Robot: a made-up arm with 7 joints.
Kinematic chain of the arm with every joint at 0, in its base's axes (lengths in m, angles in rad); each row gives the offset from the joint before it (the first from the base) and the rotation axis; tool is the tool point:
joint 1: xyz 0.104 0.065 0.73 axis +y
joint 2: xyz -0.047 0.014 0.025 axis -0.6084 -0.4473 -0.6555
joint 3: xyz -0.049 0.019 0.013 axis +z
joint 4: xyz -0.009 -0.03 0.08 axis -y
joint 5: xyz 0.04 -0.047 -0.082 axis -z
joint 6: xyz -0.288 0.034 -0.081 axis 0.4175 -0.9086 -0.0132
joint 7: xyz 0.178 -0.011 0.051 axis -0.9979 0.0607 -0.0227
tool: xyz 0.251 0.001 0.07
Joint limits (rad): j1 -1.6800..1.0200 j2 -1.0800..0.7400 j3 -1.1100..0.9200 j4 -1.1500..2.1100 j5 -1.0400..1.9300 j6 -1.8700..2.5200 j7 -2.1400..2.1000
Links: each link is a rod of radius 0.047 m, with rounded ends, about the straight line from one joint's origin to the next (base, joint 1, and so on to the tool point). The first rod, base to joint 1, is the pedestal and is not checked.
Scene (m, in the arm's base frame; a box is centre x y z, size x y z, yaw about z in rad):
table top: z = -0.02
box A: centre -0.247 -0.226 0.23 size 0.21 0.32 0.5 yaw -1
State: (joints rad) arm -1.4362 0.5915 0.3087 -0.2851 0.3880 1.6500 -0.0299
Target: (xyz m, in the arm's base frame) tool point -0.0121 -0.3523 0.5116
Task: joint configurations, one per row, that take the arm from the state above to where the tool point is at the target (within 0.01 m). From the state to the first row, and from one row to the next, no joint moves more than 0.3 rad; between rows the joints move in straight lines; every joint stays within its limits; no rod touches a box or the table.
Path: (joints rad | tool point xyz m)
1: -1.4850 0.5344 0.3449 -0.0168 0.4158 1.7476 -0.2792 | -0.1854 0.0700 0.2176
2: -1.5337 0.4772 0.3812 0.2515 0.4437 1.8452 -0.5284 | -0.0346 -0.0213 0.1765
3: -1.5825 0.4201 0.4174 0.5199 0.4715 1.9428 -0.7777 | 0.1276 -0.1017 0.2055
4: -1.6312 0.3629 0.4537 0.7882 0.4993 2.0404 -1.0269 | 0.2769 -0.1533 0.2979
5: -1.6800 0.3058 0.4899 1.0565 0.5272 2.1379 -1.2762 | 0.3932 -0.1646 0.4360
6: -1.5885 0.1390 0.6333 0.8733 0.4219 2.0335 -1.0317 | 0.2650 -0.2641 0.4103
7: -1.4970 -0.0278 0.7766 0.6901 0.3167 1.9291 -0.7871 | 0.1454 -0.3561 0.4846
8: -1.4055 -0.1946 0.9200 0.5068 0.2115 1.8247 -0.5426 | 0.0704 -0.4061 0.6364
9: -1.5227 -0.1023 0.8804 0.4967 0.2129 1.7469 -0.3391 | 0.0200 -0.3874 0.5787
10: -1.6400 -0.0101 0.8407 0.4866 0.2144 1.6691 -0.1357 | -0.0121 -0.3523 0.5116

